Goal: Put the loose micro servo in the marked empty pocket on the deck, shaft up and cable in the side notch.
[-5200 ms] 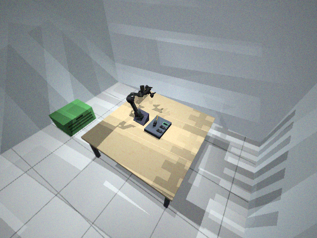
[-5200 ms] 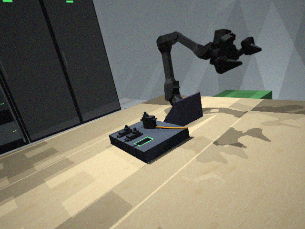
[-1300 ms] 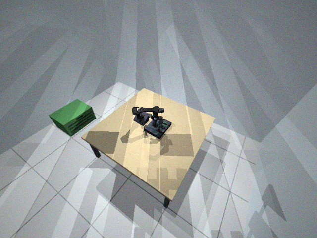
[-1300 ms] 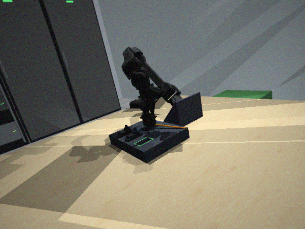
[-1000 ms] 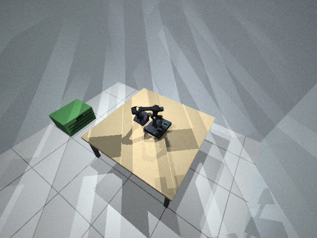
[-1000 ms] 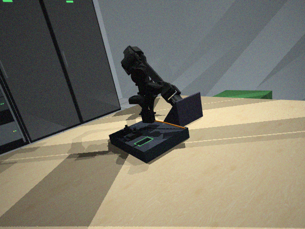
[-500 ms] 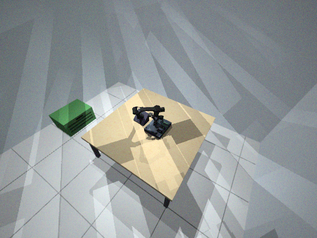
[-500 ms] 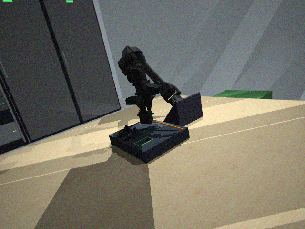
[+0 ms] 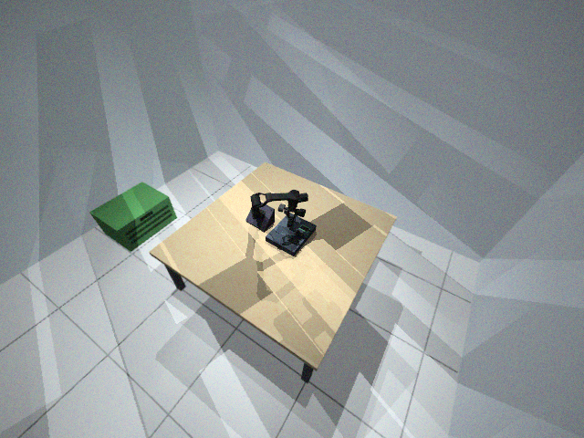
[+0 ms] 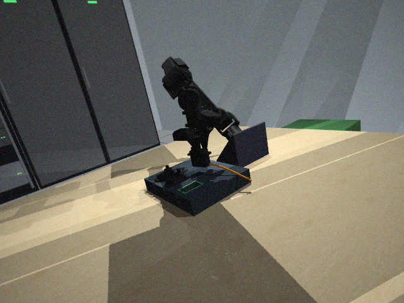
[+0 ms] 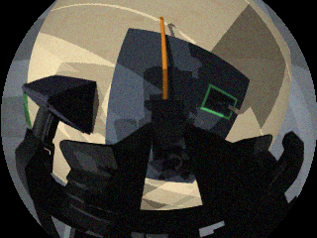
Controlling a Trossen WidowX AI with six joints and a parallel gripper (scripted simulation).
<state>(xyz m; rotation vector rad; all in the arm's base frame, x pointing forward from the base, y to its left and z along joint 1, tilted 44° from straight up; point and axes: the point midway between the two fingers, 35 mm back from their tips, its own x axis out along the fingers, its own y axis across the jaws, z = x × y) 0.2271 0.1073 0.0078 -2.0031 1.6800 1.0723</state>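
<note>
Now: gripper tip 10 cm above the dark robot deck, 4 cm to the left of it and 1 cm past it.
</note>
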